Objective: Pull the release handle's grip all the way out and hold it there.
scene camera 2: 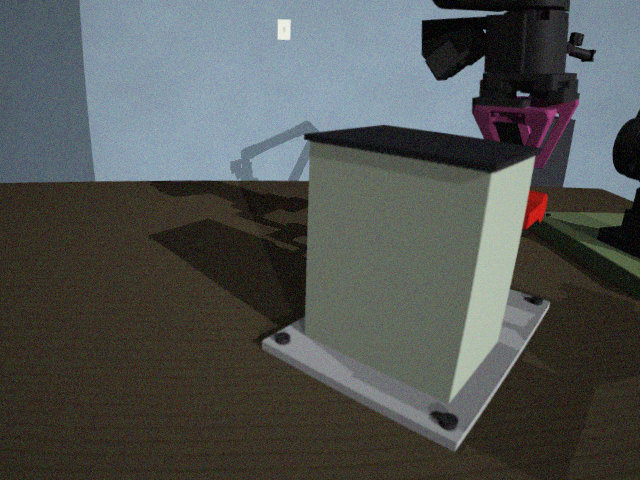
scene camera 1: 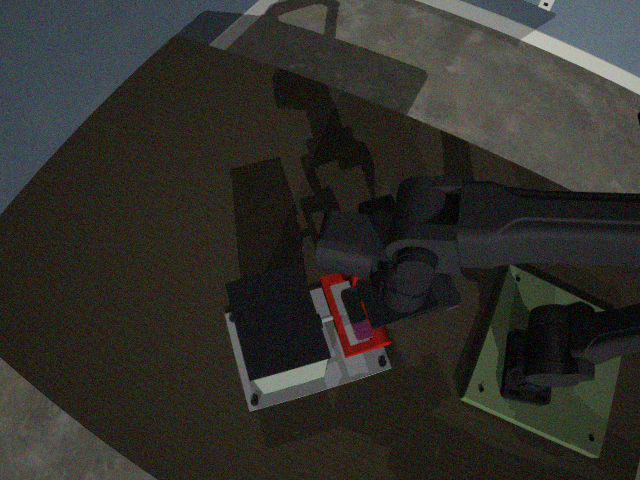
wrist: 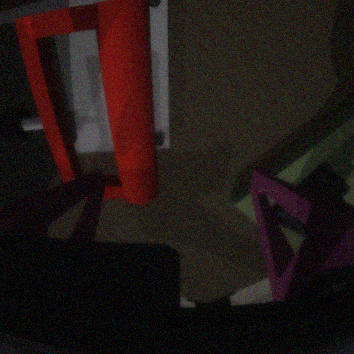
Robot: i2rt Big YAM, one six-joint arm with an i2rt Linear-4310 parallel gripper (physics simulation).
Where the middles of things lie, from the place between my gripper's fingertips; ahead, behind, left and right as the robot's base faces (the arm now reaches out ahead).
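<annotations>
The red release handle grip (scene camera 1: 381, 338) is 8 cm ahead of my hand, and it's 2 cm below it and 1 cm to the left of it. Going by their middles, that grip is the nearest to my hand of the things named here. Then there's the grey base plate (scene camera 2: 446, 424), which sits 12 cm below my hand, 12 cm ahead of it and 4 cm to the left of it.
</annotations>
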